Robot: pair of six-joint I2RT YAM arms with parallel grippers.
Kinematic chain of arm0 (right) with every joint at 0, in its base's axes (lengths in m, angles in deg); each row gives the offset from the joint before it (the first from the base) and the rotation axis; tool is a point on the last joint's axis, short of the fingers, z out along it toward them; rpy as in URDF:
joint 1: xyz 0 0 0.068 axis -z
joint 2: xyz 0.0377 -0.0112 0.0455 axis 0.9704 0.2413 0
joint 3: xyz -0.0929 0.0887 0.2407 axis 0.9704 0.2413 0
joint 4: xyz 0.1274 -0.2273 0.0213 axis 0.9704 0.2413 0
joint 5: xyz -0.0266 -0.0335 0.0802 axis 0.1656 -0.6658 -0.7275
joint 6: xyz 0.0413 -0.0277 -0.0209 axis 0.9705 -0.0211 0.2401
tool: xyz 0 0 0 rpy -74.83 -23.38 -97.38
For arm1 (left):
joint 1: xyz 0 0 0.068 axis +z
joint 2: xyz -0.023 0.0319 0.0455 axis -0.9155 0.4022 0
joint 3: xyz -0.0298 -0.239 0.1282 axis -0.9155 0.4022 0
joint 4: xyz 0.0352 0.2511 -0.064 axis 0.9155 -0.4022 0
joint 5: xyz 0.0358 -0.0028 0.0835 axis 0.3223 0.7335 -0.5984
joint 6: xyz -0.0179 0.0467 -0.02 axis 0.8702 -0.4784 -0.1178
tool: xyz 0 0 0 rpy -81.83 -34.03 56.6
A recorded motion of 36 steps. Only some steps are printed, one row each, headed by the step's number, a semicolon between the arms.
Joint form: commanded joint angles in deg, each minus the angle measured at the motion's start. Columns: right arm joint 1, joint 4, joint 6, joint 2, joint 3, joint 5; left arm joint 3, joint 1, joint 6, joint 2, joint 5, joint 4.
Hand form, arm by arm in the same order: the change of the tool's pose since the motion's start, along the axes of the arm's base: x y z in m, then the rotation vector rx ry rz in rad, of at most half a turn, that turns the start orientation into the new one. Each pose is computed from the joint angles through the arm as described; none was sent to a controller.
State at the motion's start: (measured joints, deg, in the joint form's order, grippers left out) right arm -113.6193 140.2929 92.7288 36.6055 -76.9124 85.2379; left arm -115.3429 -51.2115 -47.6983 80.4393 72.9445 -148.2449
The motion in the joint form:
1: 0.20 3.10 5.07 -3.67 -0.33 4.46; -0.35 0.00 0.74 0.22 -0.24 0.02
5: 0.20 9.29 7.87 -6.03 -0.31 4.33; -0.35 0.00 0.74 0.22 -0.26 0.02
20: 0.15 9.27 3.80 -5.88 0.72 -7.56; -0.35 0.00 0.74 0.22 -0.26 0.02
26: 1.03 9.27 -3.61 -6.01 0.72 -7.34; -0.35 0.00 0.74 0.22 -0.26 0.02
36: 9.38 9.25 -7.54 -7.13 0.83 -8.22; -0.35 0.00 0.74 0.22 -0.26 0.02
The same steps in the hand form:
1: -0.0205 -0.0204 0.0167 0.0120 -0.0450 -0.1167; 0.0009 0.0004 0.0004 -0.0015 -0.0051 0.0132
5: -0.0402 -0.0353 0.0208 -0.0017 0.0103 -0.1544; 0.0009 0.0004 0.0004 -0.0012 -0.0051 0.0133
20: -0.0418 -0.0272 0.0148 0.0809 0.1351 0.0104; 0.0009 0.0004 0.0004 -0.0012 -0.0051 0.0133
26: -0.0400 -0.0311 0.0154 0.0120 0.1124 0.1014; 0.0009 0.0004 0.0004 -0.0012 -0.0051 0.0133
36: -0.0264 -0.0666 0.0196 0.0027 0.0943 0.0217; 0.0009 0.0004 0.0004 -0.0012 -0.0051 0.0133

